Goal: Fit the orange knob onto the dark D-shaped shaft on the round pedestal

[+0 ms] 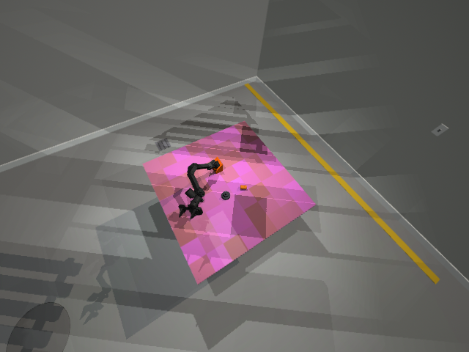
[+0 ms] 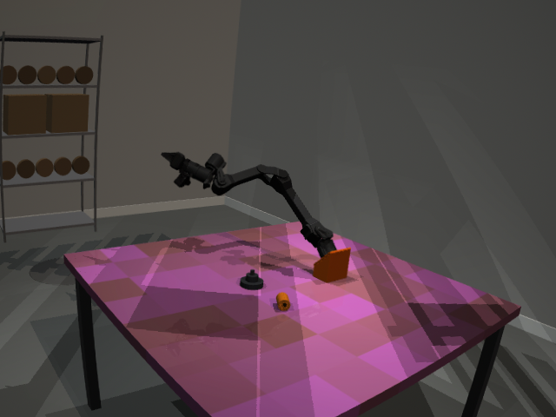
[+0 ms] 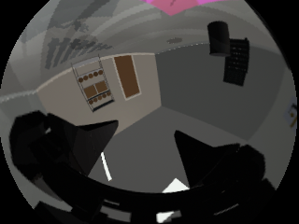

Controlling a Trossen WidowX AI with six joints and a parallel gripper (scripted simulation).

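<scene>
The orange knob lies 19 cm behind my gripper tip, 61 cm to the left of it and 38 cm below it. From my gripper tip the other things lie so: dark round pedestal: 18 cm behind, 41 cm to the left, 37 cm below.
</scene>
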